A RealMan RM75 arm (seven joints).
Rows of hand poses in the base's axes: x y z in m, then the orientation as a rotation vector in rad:
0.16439 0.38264 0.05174 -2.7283 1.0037 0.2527
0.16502 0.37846 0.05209 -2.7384 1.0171 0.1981
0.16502 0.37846 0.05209 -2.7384 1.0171 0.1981
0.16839 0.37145 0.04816 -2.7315 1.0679 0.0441
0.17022 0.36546 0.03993 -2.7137 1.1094 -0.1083
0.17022 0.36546 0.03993 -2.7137 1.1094 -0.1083
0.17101 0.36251 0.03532 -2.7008 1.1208 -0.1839
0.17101 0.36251 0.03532 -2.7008 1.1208 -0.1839
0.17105 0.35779 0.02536 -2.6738 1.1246 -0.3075
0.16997 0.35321 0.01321 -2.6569 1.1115 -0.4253
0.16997 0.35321 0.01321 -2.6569 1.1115 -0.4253
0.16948 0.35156 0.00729 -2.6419 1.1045 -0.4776
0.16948 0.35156 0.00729 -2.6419 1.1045 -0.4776
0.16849 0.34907 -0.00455 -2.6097 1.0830 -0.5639
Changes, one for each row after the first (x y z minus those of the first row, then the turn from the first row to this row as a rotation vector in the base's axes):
0.00063 -0.00418 0.00035 -0.0228 -0.0309 -0.0095
0.00063 -0.00418 0.00035 -0.0228 -0.0309 -0.0095
0.00400 -0.01119 -0.00358 -0.0655 -0.1221 -0.0543
0.00583 -0.01718 -0.01181 -0.1026 -0.2142 -0.0963
0.00583 -0.01718 -0.01181 -0.1026 -0.2142 -0.0963
0.00662 -0.02013 -0.01642 -0.1168 -0.2622 -0.1128
0.00662 -0.02013 -0.01642 -0.1168 -0.2622 -0.1128
0.00666 -0.02485 -0.02638 -0.1333 -0.3448 -0.1327
0.00558 -0.02943 -0.03853 -0.1546 -0.4236 -0.1384
0.00558 -0.02943 -0.03853 -0.1546 -0.4236 -0.1384
0.00509 -0.03108 -0.04445 -0.1589 -0.4611 -0.1427
0.00509 -0.03108 -0.04445 -0.1589 -0.4611 -0.1427
0.00410 -0.03357 -0.05629 -0.1581 -0.5279 -0.1462

